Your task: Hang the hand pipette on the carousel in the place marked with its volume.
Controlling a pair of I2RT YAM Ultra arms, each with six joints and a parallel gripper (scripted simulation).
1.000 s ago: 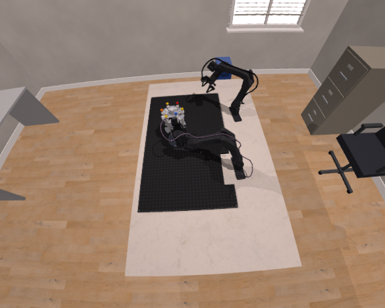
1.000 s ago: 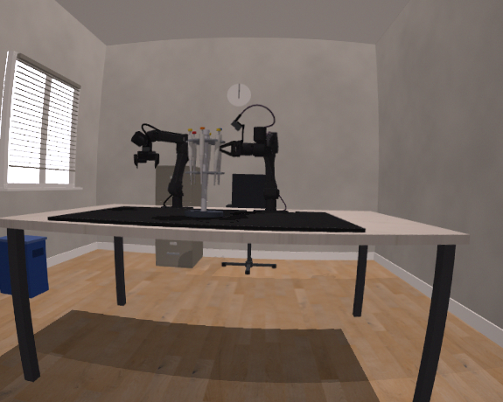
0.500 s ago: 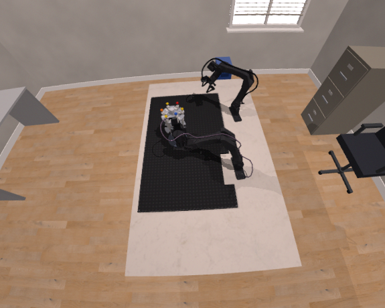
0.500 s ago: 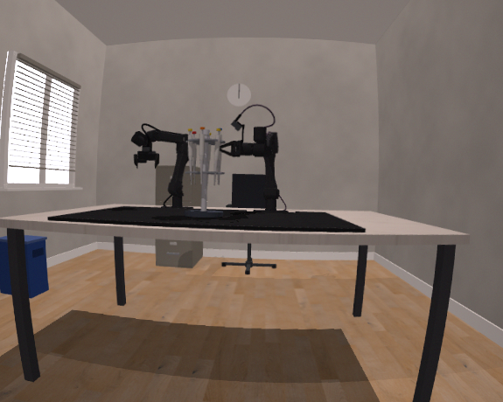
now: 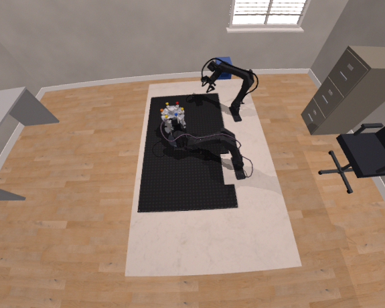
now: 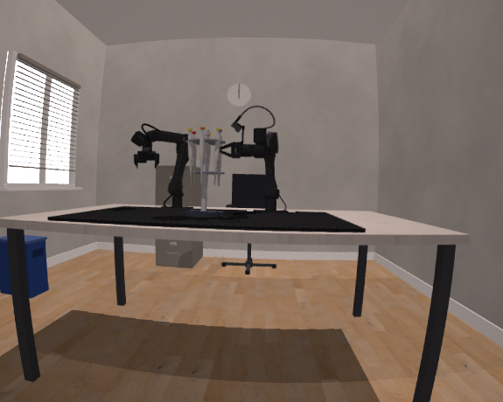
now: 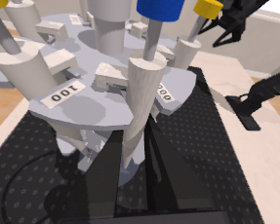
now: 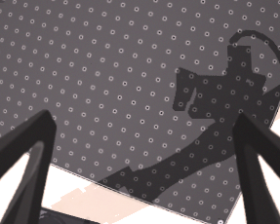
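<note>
The hand pipette lies 30 mm below my left hand and 10 mm ahead of it.
</note>
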